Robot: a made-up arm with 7 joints.
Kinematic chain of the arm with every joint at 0, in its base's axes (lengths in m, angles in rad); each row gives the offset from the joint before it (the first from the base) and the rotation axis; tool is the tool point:
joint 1: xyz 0 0 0.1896 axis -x
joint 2: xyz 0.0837 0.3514 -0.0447 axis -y
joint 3: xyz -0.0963 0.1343 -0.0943 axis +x
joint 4: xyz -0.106 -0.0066 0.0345 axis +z
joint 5: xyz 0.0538 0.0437 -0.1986 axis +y
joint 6: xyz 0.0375 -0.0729 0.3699 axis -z
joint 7: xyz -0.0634 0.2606 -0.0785 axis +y
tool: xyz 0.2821 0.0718 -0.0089
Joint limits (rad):
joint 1: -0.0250..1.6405
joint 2: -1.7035..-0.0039
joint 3: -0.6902..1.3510
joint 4: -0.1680..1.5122
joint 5: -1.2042..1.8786
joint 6: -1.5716..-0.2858
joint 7: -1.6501..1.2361
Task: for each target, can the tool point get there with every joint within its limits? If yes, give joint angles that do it. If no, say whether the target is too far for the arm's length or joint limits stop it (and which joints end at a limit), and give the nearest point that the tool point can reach.
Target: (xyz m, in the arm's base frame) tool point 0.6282 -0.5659 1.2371
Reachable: no: joint limits stop it (at a limit: joint 1, joint 2, joint 3, joint 6, joint 7) | nearest point 0.1942 -0.0145 0.7337 | short by 0.864 m
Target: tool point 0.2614 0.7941 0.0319
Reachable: yes | joints 0.2213 -1.5249 0.0397 0.3104 0.8193 -1.1213 -0.5395
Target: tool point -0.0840 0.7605 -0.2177
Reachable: yes | joints 0.3303 -0.7660 0.0346 0.1409 0.7012 -0.3982 0.5364
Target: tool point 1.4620 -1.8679 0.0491
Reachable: no: too far | nearest point 0.4242 -0.6454 -0.2677 | short by 1.635 m
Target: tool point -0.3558 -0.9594 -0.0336
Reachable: no: joint limits stop it (at a limit: joint 1, joint 2, joint 5, joint 6, joint 7) | nearest point -0.2966 -0.7641 -0.0960 | short by 0.213 m
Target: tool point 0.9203 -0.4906 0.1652
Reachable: no: joint limits stop it (at a limit: joint 1, joint 2, joint 4, joint 5, joint 6, joint 7) | nearest point 0.5425 -0.3082 -0.0936 | short by 0.493 m
